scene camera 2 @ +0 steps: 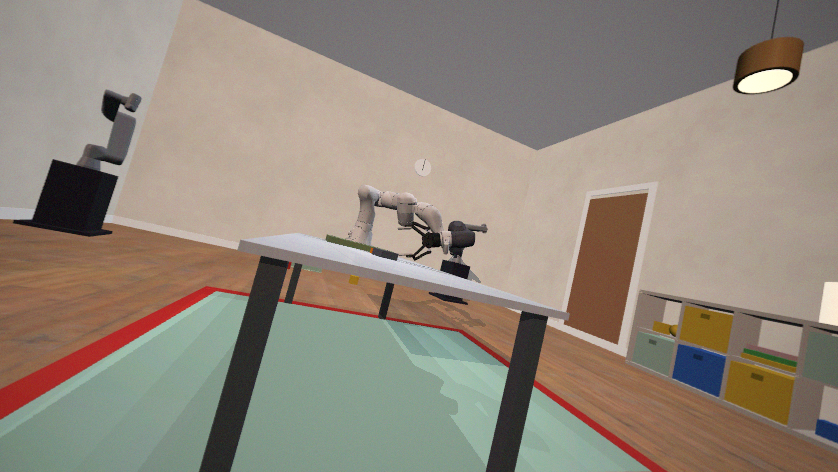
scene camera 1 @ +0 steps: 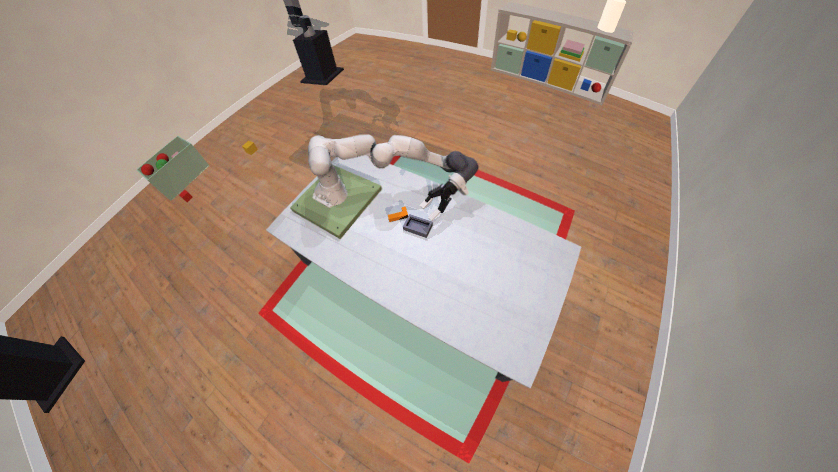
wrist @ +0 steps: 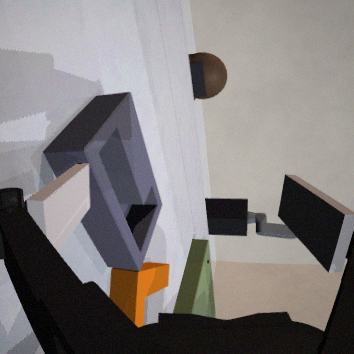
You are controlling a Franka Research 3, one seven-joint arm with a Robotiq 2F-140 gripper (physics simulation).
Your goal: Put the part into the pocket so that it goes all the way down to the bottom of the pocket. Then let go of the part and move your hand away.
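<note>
The part, an orange L-shaped block [scene camera 1: 397, 214] [scene camera 2: 371, 250] [wrist: 122, 290], lies on the table beside the near end of the pocket in the wrist view. The pocket is a dark grey open box [scene camera 1: 416, 232] [scene camera 2: 385, 255] [wrist: 137, 155] on the table, with a recess in its top. The recess holds no orange part. My gripper [scene camera 1: 429, 209] [scene camera 2: 405, 241] [wrist: 187, 190] is wide open and empty. It is tilted sideways, one finger above the other, on the side of the pocket away from the part. In the wrist view the left finger overlaps the pocket's edge. Part of the orange block is hidden by the gripper's body.
A green base board [scene camera 1: 360, 196] [wrist: 192, 285] carries the arm on the white table [scene camera 1: 498, 281] [scene camera 2: 328, 263]. Another robot on a black pedestal [scene camera 1: 316, 55] [scene camera 2: 455, 269] stands off the table. A cube shelf [scene camera 1: 619, 61] stands by the wall.
</note>
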